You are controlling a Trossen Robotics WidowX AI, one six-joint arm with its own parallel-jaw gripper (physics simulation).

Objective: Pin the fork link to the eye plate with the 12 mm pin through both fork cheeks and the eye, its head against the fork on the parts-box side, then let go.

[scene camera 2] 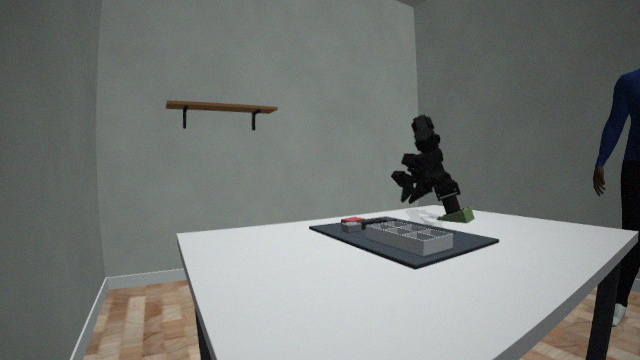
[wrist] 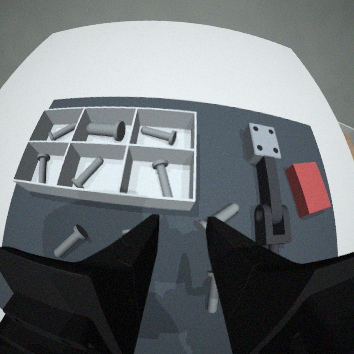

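Seen in the pictures: gripper, fingertip midpoint: (scene camera 2: 405, 202) (wrist: 182, 222); arm's base at its link origin: (scene camera 2: 453, 212).
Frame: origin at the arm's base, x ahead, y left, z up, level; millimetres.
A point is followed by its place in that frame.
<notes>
The eye plate (wrist: 265, 139) {x 448, y -118, z 8 mm} (scene camera 2: 351, 227) {x 467, y -101, z 0 mm} is a light grey block with four dark holes; its dark bar reaches the fork link (wrist: 272, 236) {x 332, y -89, z 8 mm}. The eye end sits between the fork cheeks in the wrist view, and no pin shows through them. The fork's rod is largely hidden by the right finger. A grey headed pin (wrist: 229, 213) {x 365, y -50, z -3 mm} lies between the parts box and fork, its head end partly behind the right fingertip. Another pin (wrist: 212, 295) {x 285, y -20, z -4 mm} lies nearer, and a third (wrist: 70, 241) {x 349, y 117, z -4 mm} at left. I cannot tell which is 12 mm. My gripper (wrist: 182, 222) {x 350, y 10, z 75 mm} (scene camera 2: 408, 201) {x 350, y 10, z 75 mm} is open and empty above the mat.
The parts box (wrist: 110, 198) {x 391, y 70, z 2 mm} (scene camera 2: 400, 243) {x 507, y 105, z -2 mm} has six compartments holding headed pins. A red block (wrist: 309, 189) {x 376, y -168, z 5 mm} (scene camera 2: 352, 219) {x 389, y -172, z 5 mm} lies right of the fork in the wrist view. A small grey end (wrist: 126, 231) {x 358, y 55, z -2 mm} shows beside the left finger. All lie on the dark mat (wrist: 220, 122) {x 495, y -74, z -16 mm} (scene camera 2: 415, 262) {x 569, y 188, z -16 mm}.
</notes>
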